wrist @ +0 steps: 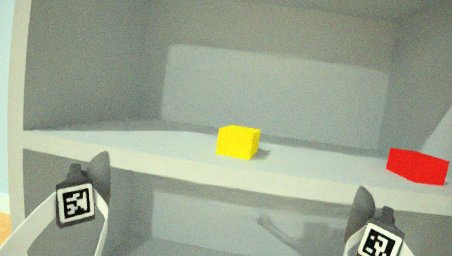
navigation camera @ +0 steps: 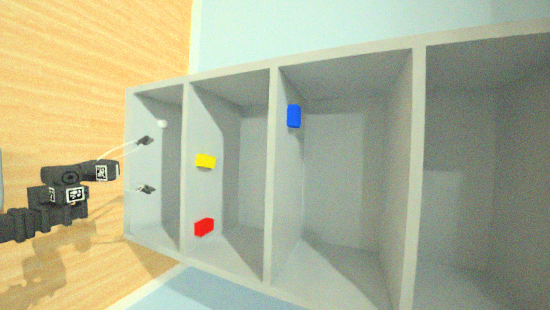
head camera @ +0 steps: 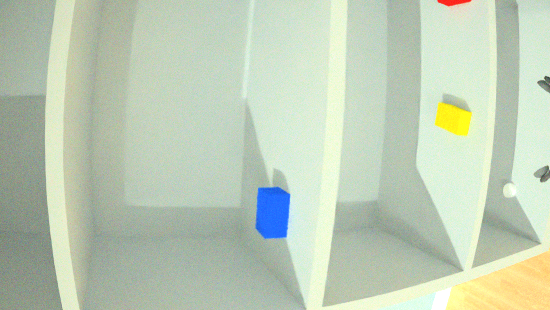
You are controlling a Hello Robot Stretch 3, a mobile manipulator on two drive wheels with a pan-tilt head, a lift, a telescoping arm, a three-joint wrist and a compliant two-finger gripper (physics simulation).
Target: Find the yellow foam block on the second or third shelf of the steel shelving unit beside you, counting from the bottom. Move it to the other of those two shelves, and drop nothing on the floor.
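Places are measured from the robot's base along level axes (x ahead, y left, z up), in centimetres.
Pixels of known places: gripper, fingertip midpoint: (navigation camera: 153, 164) (head camera: 537, 128).
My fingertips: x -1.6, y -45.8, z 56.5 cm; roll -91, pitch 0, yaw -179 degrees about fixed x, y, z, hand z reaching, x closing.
For each thing: its top centre in the pictures, then the offset to it from my fingertips. "*": a spot on its surface instead.
- yellow foam block, top centre: (head camera: 447, 118) (navigation camera: 209, 161) dx -0.6, dy -28.4, dz +1.3 cm
- shelving unit, surface spot: (head camera: 338, 125) * dx +3.1, dy -17.7, dz +40.2 cm
- red block, top centre: (navigation camera: 207, 227) dx -35.3, dy -26.9, dz +1.3 cm
- blue block, top centre: (head camera: 261, 212) (navigation camera: 299, 116) dx +21.4, dy -33.8, dz +47.1 cm
- small white ball, top centre: (head camera: 508, 190) (navigation camera: 163, 123) dx +21.8, dy -37.0, dz -46.5 cm
The yellow foam block (head camera: 452, 119) (navigation camera: 205, 161) (wrist: 238, 142) lies on the second shelf from the bottom of the shelving unit (head camera: 338, 125) (navigation camera: 270, 175) (wrist: 18, 90). My gripper (head camera: 544, 129) (navigation camera: 145, 165) (wrist: 229, 191) is open, with nothing between its fingers. It is apart from the block, at the height of the bottom compartment, and its fingertips show below the second shelf's front edge in the wrist view. In the head camera view the fingertips are at the right edge and the rest of the gripper is cut off.
A red block (head camera: 454, 2) (navigation camera: 204, 227) (wrist: 417, 167) lies on the same shelf as the yellow one. A blue block (head camera: 272, 212) (navigation camera: 293, 116) stands on the third shelf, toward one side wall. A small white ball (head camera: 509, 190) (navigation camera: 162, 123) is in the bottom compartment.
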